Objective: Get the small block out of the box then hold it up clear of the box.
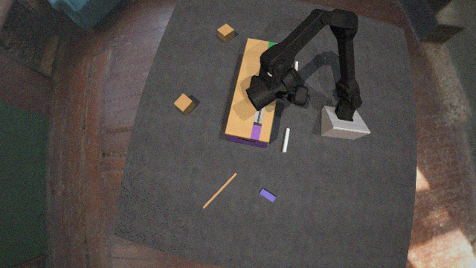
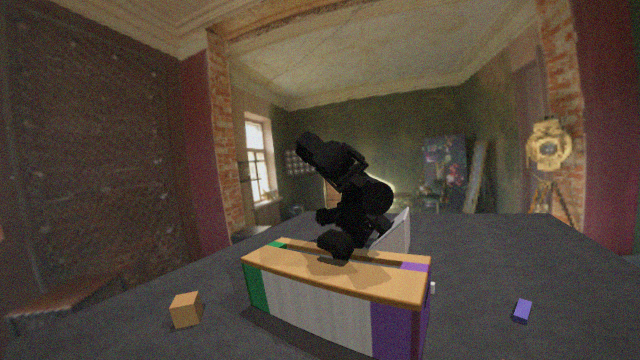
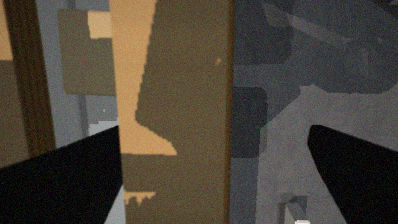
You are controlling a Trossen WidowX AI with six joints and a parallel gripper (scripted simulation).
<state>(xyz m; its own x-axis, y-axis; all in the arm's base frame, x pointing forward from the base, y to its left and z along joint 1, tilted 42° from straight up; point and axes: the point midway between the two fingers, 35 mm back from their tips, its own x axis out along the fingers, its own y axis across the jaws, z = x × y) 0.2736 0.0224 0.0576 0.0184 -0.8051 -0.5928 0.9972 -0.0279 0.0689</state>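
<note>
My gripper tip is 30 mm short of the long box, 30 mm above it and 10 mm to the left of it. Also, from my gripper tip: thin tan rod: 370 mm to the left, 150 mm ahead, 90 mm below.
</note>
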